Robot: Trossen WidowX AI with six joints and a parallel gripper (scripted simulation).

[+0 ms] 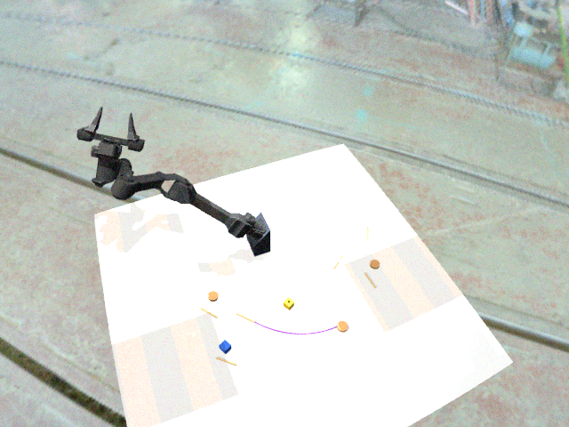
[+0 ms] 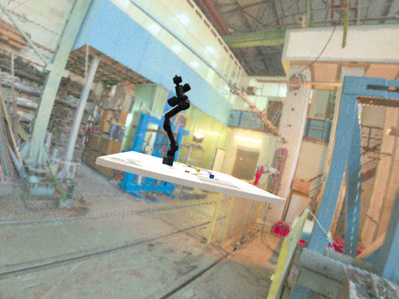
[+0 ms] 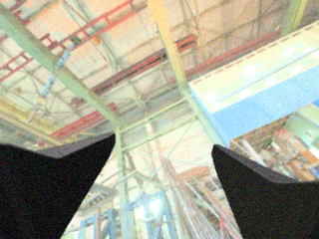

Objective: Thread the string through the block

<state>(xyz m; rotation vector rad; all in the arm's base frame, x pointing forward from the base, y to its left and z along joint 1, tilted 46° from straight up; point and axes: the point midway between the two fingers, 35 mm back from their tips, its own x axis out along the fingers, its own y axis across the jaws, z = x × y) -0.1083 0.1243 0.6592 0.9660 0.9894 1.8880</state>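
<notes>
The yellow wooden block lies 40 cm ahead of my gripper tip, 38 cm to the left of it and 67 cm below it. Also, from my gripper tip: blue cube 48 cm ahead, 12 cm to the left, 67 cm below; thin wooden stick 40 cm ahead, 23 cm to the left, 68 cm below; round button 55 cm ahead, 53 cm to the left, 68 cm below.
</notes>
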